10 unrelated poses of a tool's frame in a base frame.
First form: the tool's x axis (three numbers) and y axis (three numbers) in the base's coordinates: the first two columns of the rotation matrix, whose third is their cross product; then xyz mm.
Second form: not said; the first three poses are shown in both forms.
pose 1, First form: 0.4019 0.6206 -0.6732 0.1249 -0.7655 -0.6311 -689.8 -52.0 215.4
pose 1, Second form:
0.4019 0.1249 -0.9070 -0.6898
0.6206 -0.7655 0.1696 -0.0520
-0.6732 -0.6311 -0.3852 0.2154
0 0 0 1

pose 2, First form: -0.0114 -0.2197 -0.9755 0.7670 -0.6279 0.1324 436.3 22.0 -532.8
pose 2, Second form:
-0.0114 0.7670 -0.6416 0.4363
-0.2197 -0.6279 -0.7467 0.0220
-0.9755 0.1324 0.1757 -0.5328
0 0 0 1

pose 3, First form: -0.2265 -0.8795 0.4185 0.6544 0.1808 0.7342 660.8 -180.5 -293.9
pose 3, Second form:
-0.2265 0.6544 -0.7214 0.6608
-0.8795 0.1808 0.4402 -0.1805
0.4185 0.7342 0.5346 -0.2939
0 0 0 1

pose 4, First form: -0.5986 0.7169 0.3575 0.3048 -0.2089 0.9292 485.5 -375.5 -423.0
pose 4, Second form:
-0.5986 0.3048 0.7408 0.4855
0.7169 -0.2089 0.6652 -0.3755
0.3575 0.9292 -0.0935 -0.4230
0 0 0 1

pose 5, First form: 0.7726 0.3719 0.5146 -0.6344 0.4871 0.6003 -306.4 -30.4 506.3
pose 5, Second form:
0.7726 -0.6344 -0.0274 -0.3064
0.3719 0.4871 -0.7903 -0.0304
0.5146 0.6003 0.6123 0.5063
0 0 0 1

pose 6, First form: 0.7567 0.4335 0.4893 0.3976 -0.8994 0.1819 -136.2 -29.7 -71.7
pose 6, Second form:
0.7567 0.3976 0.5189 -0.1362
0.4335 -0.8994 0.0569 -0.0297
0.4893 0.1819 -0.8529 -0.0717
0 0 0 1

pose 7, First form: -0.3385 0.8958 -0.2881 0.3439 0.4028 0.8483 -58.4 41.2 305.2
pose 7, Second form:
-0.3385 0.3439 0.8760 -0.0584
0.8958 0.4028 0.1881 0.0412
-0.2881 0.8483 -0.4444 0.3052
0 0 0 1

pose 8, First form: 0.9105 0.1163 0.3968 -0.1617 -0.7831 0.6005 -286.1 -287.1 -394.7
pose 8, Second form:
0.9105 -0.1617 0.3806 -0.2861
0.1163 -0.7831 -0.6109 -0.2871
0.3968 0.6005 -0.6942 -0.3947
0 0 0 1

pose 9, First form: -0.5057 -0.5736 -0.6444 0.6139 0.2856 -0.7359 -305.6 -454.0 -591.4
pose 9, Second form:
-0.5057 0.6139 0.6062 -0.3056
-0.5736 0.2856 -0.7677 -0.4540
-0.6444 -0.7359 0.2077 -0.5914
0 0 0 1

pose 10, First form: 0.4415 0.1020 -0.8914 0.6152 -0.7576 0.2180 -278.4 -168.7 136.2
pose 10, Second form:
0.4415 0.6152 -0.6531 -0.2784
0.1020 -0.7576 -0.6446 -0.1687
-0.8914 0.2180 -0.3972 0.1362
0 0 0 1

